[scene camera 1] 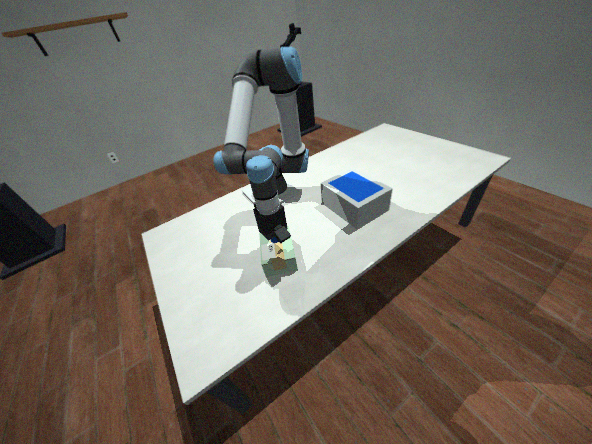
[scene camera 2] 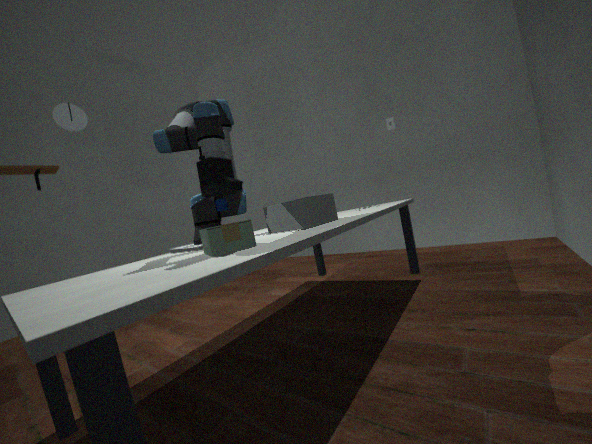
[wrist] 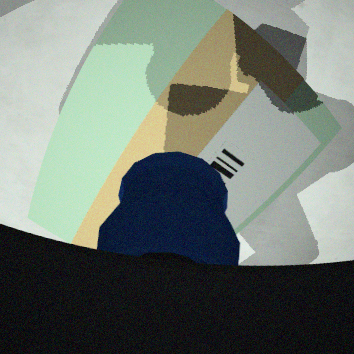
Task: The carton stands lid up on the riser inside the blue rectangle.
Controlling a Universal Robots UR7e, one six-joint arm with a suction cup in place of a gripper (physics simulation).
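Places are measured from the arm's base along level axes (x ahead, y left, z up), in millimetres.
Pixels of known places: end effector, tool point: [scene camera 1: 275, 239] [scene camera 2: 222, 210] [wrist: 172, 202].
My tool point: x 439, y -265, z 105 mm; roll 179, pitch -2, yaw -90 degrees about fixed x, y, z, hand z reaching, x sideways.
Ahead of a thing's pixels: the offset from my tool point to its top centre. Level surfaces: height alone.
The pale green carton {19 mm back, 6 mm left, 42 mm down} [scene camera 1: 290, 245] [scene camera 2: 215, 241] [wrist: 95, 130] stands on the white table, lid up, with a tan tape strip and a white barcode label on top. My gripper, a dark blue suction cup [scene camera 1: 273, 241] [scene camera 2: 221, 205] [wrist: 175, 200], points down over the carton's top. In the scene camera 2 view a small gap shows between cup and carton, so the cup is open and holds nothing. The cup hides part of the top in the wrist view. The grey riser {18 mm back, 452 mm left, 1 mm down} [scene camera 1: 372, 212] [scene camera 2: 315, 212] stands apart from the carton, with the blue rectangle {18 mm back, 452 mm left, 1 mm down} [scene camera 1: 355, 186] on its top.
The white table {121 mm down} [scene camera 1: 200, 350] [scene camera 2: 75, 305] carries the arm's base behind the carton. The riser is to the right of the carton in both scene views. Arm shadows fall across the carton and the table. Dark stands [scene camera 1: 25, 227] are on the floor beyond the table.
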